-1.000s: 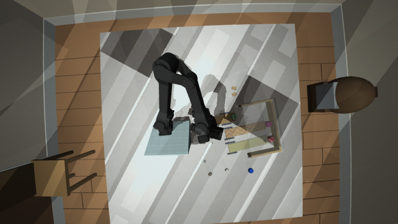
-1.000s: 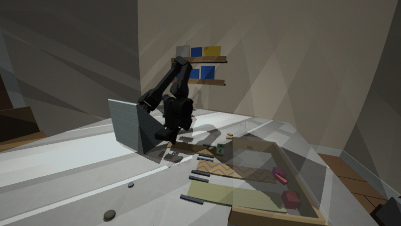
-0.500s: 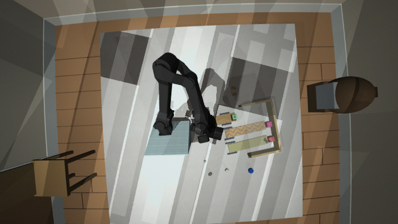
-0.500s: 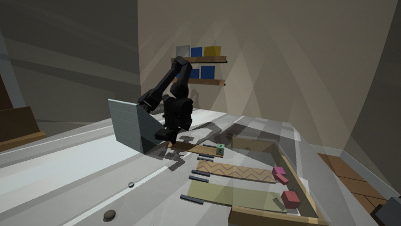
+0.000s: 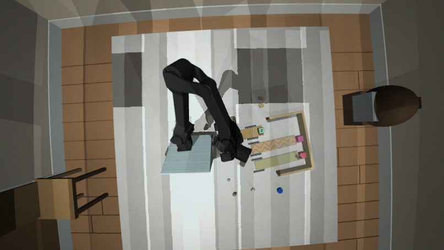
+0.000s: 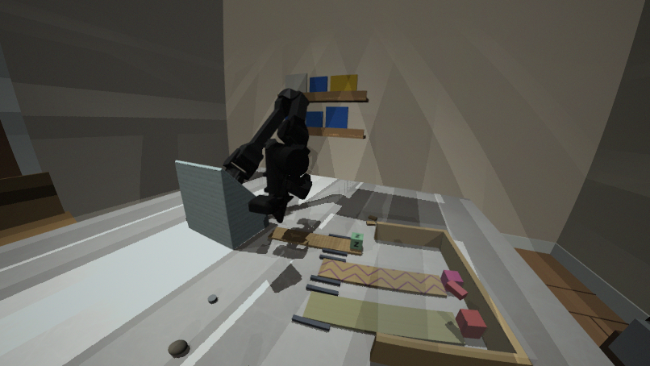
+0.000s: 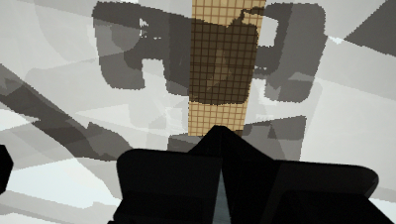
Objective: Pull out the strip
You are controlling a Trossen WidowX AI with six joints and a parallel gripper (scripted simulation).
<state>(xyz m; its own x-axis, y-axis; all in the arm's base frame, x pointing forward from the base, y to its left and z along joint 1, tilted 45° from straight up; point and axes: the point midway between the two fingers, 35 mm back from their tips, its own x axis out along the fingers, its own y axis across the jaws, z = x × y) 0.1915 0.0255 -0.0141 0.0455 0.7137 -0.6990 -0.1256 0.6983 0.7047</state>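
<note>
My gripper tip is 10 cm short of the tan checked strip, 1 cm to the right of it and 4 cm above it. From my gripper tip the other things lie so: blue ball: 30 cm ahead, 32 cm to the right, 3 cm below; then green labelled cube: 21 cm ahead, 3 cm to the left, 2 cm below; then pebble: 4 cm ahead, 32 cm to the right, 3 cm below.
</note>
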